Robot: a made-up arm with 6 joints.
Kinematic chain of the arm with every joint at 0, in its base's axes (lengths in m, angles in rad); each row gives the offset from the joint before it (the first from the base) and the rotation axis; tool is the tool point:
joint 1: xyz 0 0 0.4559 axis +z
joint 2: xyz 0 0 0 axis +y
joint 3: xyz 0 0 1.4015 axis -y
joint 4: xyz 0 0 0 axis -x
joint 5: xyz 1.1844 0 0 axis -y
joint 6: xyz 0 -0.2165 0 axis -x
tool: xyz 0 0 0
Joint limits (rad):
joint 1: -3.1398..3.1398
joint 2: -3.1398..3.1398
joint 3: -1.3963..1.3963
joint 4: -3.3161..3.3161
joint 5: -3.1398..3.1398
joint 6: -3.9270..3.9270
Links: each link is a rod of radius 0.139 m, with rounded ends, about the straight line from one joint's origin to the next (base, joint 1, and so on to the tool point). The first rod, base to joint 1, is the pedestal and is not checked.
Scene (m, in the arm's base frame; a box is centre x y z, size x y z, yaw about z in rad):
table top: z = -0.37
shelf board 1: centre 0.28 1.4 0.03 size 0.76 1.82 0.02 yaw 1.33
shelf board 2: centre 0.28 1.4 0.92 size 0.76 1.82 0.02 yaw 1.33
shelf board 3: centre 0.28 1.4 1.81 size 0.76 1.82 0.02 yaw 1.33
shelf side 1: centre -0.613 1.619 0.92 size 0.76 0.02 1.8 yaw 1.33
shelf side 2: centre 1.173 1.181 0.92 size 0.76 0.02 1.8 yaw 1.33
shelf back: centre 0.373 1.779 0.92 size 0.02 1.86 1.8 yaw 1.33
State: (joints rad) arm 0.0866 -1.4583 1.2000 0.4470 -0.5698 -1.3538
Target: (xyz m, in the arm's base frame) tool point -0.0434 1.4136 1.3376
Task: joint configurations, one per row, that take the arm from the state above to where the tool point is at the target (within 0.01 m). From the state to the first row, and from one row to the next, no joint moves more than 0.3 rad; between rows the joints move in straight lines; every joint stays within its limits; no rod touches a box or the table.
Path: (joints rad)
1: 0.3810 -1.2881 0.9267 0.4134 -0.5698 -1.3538
2: 0.6754 -1.1179 0.6534 0.3798 -0.5698 -1.3538
3: 0.9698 -0.9477 0.3801 0.3462 -0.5698 -1.3538
4: 1.2642 -0.7774 0.1068 0.3126 -0.5698 -1.3538
5: 1.5586 -0.6072 -0.1665 0.2790 -0.5698 -1.3538
6: 1.8530 -0.4370 -0.4398 0.2454 -0.5698 -1.3538
7: 2.1474 -0.2668 -0.7132 0.2119 -0.5698 -1.3538
8: 1.9486 -0.0196 -0.4769 0.2392 -0.5698 -1.3538
9: 1.7497 0.2275 -0.2407 0.2665 -0.5698 -1.3538

